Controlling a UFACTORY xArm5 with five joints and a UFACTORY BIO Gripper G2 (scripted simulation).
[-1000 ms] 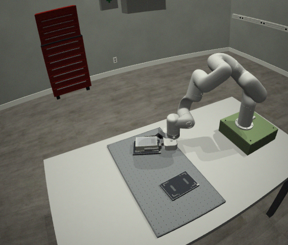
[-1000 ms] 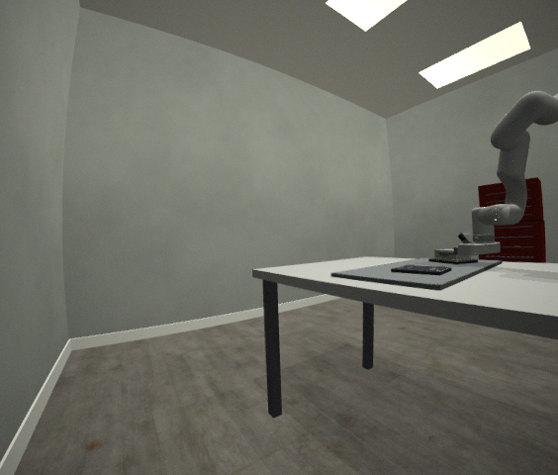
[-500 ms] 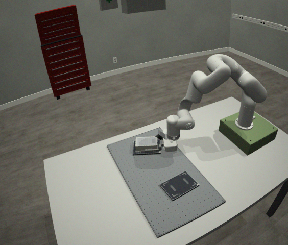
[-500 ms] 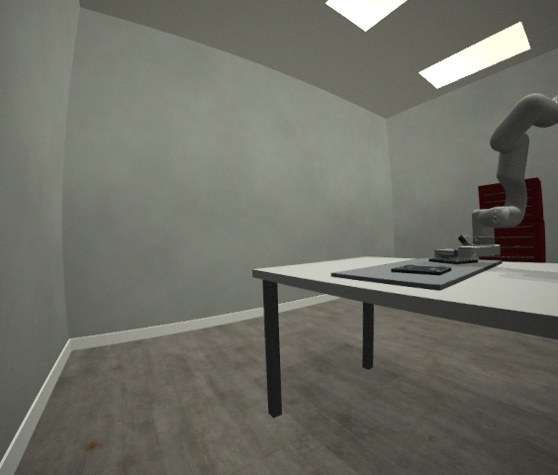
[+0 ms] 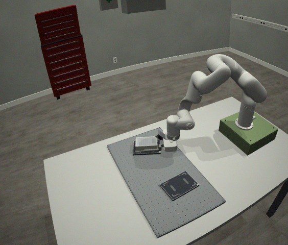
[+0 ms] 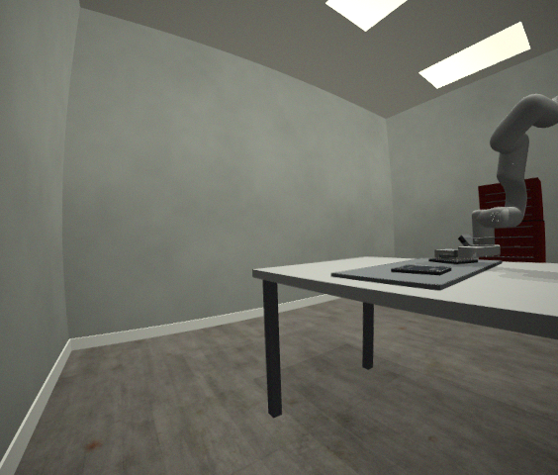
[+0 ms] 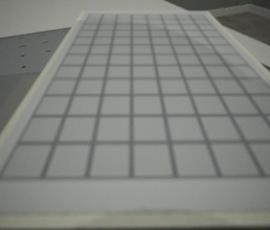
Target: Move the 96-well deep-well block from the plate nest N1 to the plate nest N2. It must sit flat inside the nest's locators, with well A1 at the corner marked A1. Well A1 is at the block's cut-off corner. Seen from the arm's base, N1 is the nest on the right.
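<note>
My gripper is now 1 cm short of the white 96-well deep-well block.
</note>
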